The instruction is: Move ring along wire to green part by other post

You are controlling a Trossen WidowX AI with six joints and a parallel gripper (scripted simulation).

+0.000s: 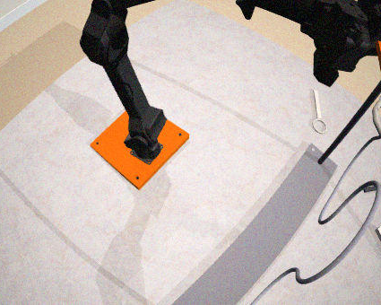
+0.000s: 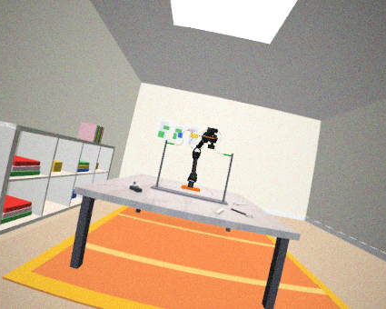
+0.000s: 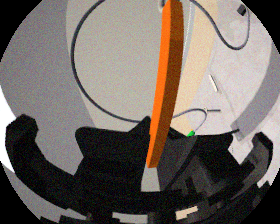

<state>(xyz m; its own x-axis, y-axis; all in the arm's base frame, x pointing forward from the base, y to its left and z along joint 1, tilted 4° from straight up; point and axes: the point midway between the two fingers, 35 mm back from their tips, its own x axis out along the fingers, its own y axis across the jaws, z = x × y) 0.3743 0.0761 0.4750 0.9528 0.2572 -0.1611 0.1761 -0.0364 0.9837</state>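
My gripper tip is now 2 cm past the ring tool with orange handle and 9 cm to the left of it. From my gripper tip the other things lie so: ring tool: 1 cm behind, 31 cm to the left, 51 cm below; white block: 36 cm ahead, 2 cm to the left, 50 cm below.
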